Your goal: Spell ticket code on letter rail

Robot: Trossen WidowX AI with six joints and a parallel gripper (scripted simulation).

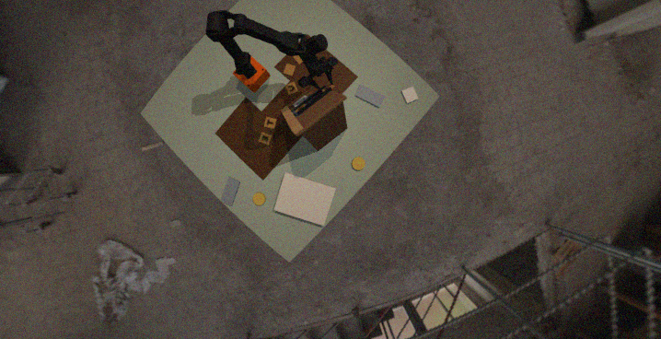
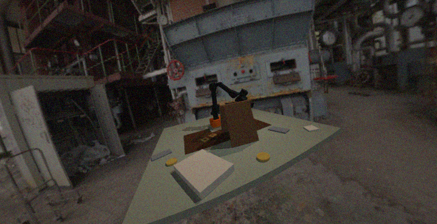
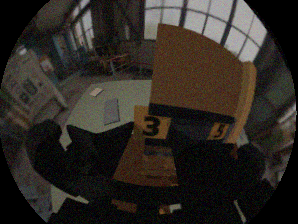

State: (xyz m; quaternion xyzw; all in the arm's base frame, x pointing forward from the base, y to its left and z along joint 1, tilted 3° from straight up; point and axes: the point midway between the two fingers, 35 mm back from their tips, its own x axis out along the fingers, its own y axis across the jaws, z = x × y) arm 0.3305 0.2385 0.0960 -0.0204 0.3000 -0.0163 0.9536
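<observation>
The white ticket is 60 mm behind my gripper tip, 130 mm to the right of it and 90 mm below it. From my gripper tip the other things lie so: tan tile 280 mm behind, 30 mm to the left, 160 mm below; then white slab 340 mm ahead, 430 mm to the right, 140 mm below; then brown mat 160 mm behind, 200 mm to the right, 160 mm below.
</observation>
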